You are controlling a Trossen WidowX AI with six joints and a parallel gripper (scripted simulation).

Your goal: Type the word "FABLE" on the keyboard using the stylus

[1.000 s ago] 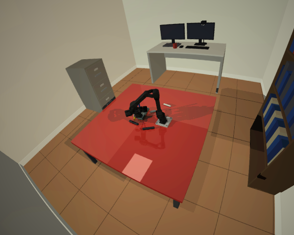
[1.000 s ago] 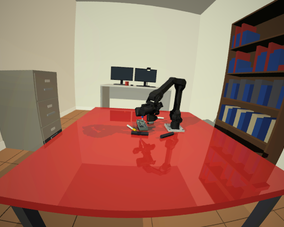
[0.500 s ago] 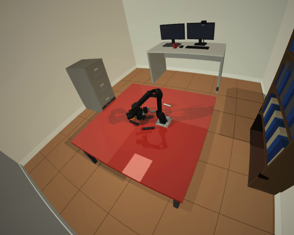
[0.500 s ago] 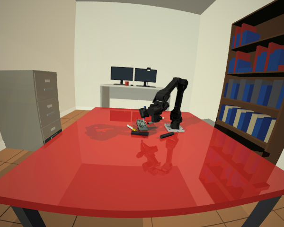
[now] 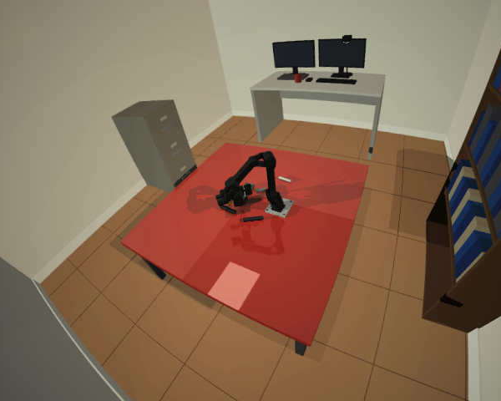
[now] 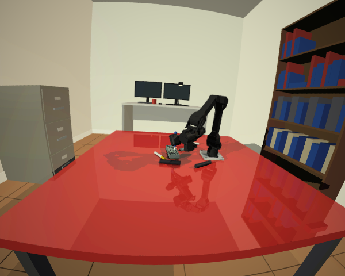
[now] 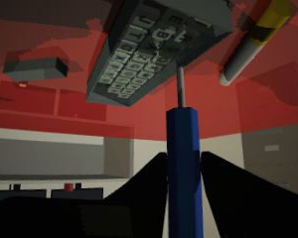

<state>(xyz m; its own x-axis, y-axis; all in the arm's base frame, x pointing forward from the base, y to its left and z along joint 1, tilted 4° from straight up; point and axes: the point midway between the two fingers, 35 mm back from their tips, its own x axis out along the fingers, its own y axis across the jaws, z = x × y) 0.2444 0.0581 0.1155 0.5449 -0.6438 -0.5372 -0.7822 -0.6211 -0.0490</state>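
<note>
Right now the white-and-yellow marker is 100 mm below my gripper tip, 80 mm ahead of it and 10 mm to the left of it. From my gripper tip the other things lie so: dark blue stylus 10 mm below; then small grey block 150 mm to the right, 100 mm below, 70 mm behind; then thin grey tip 50 mm below.
</note>
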